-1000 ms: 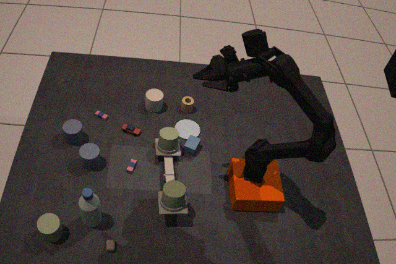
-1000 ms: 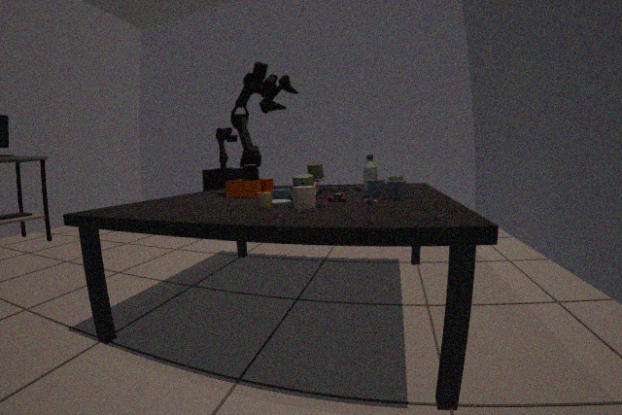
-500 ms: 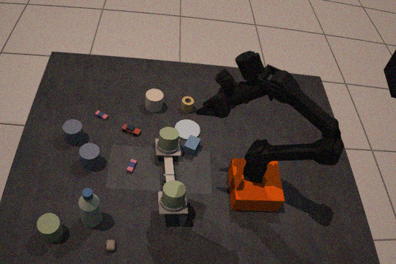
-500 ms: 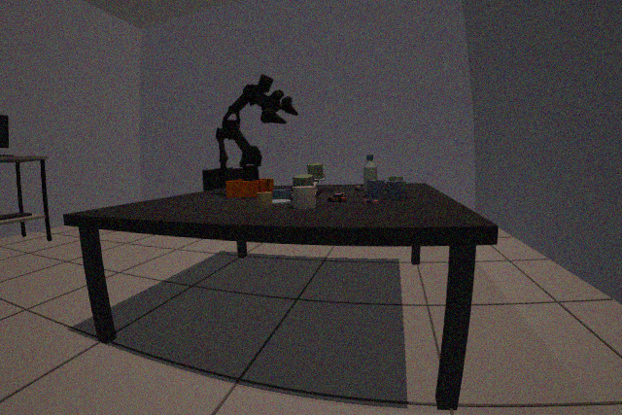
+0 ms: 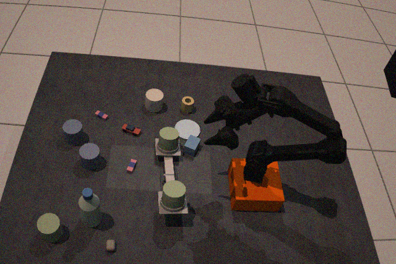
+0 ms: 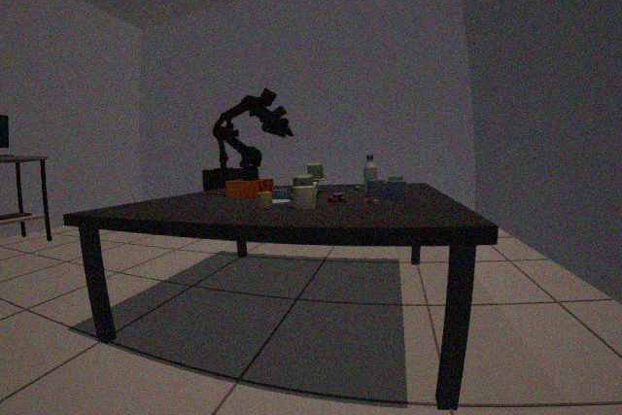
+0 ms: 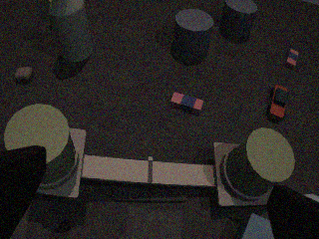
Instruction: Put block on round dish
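Right now my gripper tip is 12 cm short of the grey-blue block, 10 cm to the left of it and 22 cm above it. Also, from my gripper tip: bottle: 29 cm ahead, 24 cm to the left, 15 cm below; balance: 9 cm ahead, 3 cm to the left, 24 cm below; pale round dish: 6 cm ahead, 22 cm to the right, 26 cm below.
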